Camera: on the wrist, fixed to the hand. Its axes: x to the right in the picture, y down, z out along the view.
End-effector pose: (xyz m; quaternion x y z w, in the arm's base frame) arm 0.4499 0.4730 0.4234 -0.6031 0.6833 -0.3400 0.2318
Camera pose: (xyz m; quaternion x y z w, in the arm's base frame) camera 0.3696 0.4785 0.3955 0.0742 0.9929 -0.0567 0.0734
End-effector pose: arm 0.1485 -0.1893 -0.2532 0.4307 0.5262 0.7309 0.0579
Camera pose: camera 0.1445 -0.2487 -0.1923 -0.4479 0.0920 -0.7560 0.4684
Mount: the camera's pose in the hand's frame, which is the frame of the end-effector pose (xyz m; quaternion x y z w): 0.0052 0.0745 -0.0409 -0.2374 0.2394 0.6614 0.6700
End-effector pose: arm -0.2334 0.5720 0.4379 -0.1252 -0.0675 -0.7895 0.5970
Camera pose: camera -0.1680 0.5360 0.3969 -0.0813 0.3679 -0.1801 0.9086
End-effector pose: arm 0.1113 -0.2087 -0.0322 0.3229 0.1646 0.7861 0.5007
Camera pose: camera 0.0316 -0.2345 -0.0172 -0.0182 0.1700 -0.9742 0.1472
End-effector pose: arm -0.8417 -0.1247 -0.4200 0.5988 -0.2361 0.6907 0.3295
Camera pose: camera -0.9245 -0.1443 -0.4168 -0.0015 0.6393 -0.7680 0.0374
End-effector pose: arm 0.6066 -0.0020 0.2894 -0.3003 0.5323 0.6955 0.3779
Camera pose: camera 0.5415 -0.0515 0.3130 0.1054 -0.4806 -0.7704 0.4055
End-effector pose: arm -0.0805 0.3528 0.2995 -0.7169 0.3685 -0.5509 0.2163
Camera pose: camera -0.1403 0.3054 0.2617 -0.1561 0.9036 -0.3102 0.2509
